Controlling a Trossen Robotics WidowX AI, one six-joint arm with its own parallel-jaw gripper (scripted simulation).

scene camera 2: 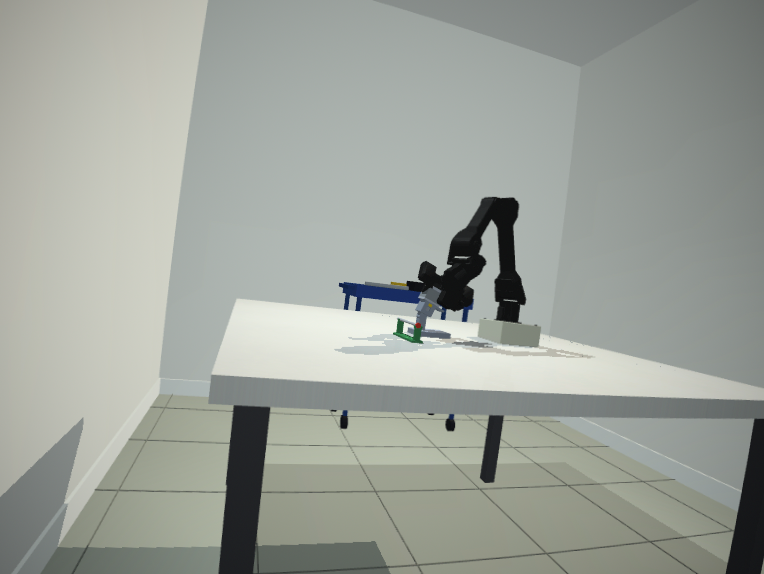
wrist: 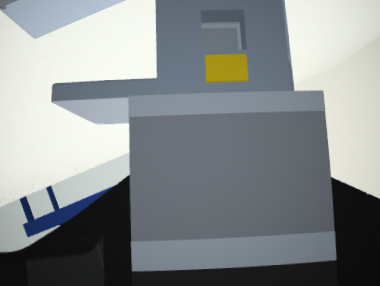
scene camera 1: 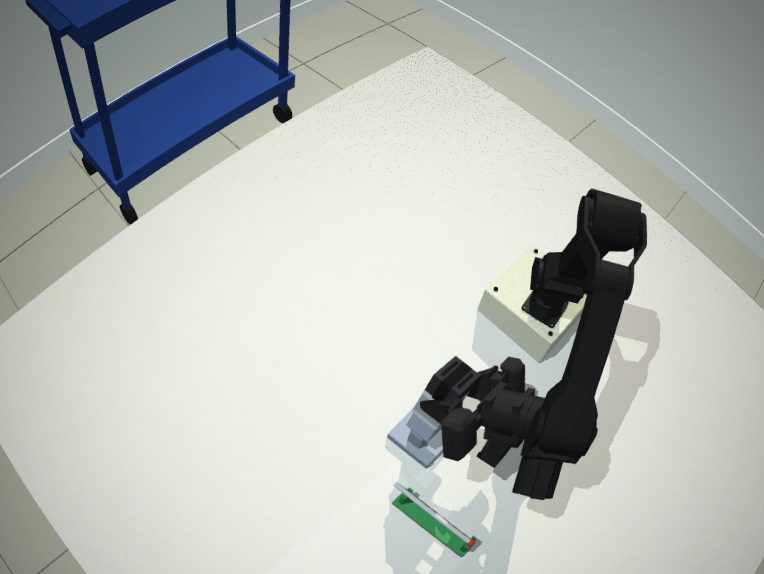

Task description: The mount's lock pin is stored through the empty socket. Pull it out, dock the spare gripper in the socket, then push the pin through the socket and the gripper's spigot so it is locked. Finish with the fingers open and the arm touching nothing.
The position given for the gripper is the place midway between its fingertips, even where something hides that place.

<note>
In view: the gripper [scene camera 1: 432, 394], a spare gripper [scene camera 1: 454, 380], a green holder [scene camera 1: 403, 503] and a grey mount [scene camera 1: 424, 444].
The spare gripper also shows in the wrist view [wrist: 230, 181]. The gripper is seen too in scene camera 2 [scene camera 2: 429, 295] and in the wrist view [wrist: 217, 174]. The grey mount also shows in the wrist view [wrist: 264, 64].
</note>
